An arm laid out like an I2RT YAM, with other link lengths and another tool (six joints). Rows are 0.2 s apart.
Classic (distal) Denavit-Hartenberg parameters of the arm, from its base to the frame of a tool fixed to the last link. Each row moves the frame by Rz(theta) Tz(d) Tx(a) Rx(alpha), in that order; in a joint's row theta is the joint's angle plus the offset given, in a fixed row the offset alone. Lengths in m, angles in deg.
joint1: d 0.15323; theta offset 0; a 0.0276; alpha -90
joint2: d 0; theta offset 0; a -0.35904; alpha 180
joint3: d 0; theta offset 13.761; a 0.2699; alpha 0
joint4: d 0.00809; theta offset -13.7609; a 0.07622; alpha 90
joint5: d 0.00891; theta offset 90; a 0; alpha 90
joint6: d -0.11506; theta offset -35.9; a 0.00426; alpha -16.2
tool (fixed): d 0.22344; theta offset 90; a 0; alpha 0
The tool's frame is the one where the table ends.
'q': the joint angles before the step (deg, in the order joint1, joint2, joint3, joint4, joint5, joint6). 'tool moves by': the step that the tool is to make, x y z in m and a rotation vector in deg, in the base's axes. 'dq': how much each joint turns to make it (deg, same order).
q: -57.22, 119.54, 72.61, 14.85, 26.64, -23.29
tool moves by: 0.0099, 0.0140, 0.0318, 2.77, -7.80, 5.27
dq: 0.35, -5.72, 0.76, -6.30, -8.44, 4.56
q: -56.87, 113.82, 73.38, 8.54, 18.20, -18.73
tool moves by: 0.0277, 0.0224, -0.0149, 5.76, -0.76, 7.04
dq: 2.99, -0.35, -0.87, -4.05, -5.54, 0.98
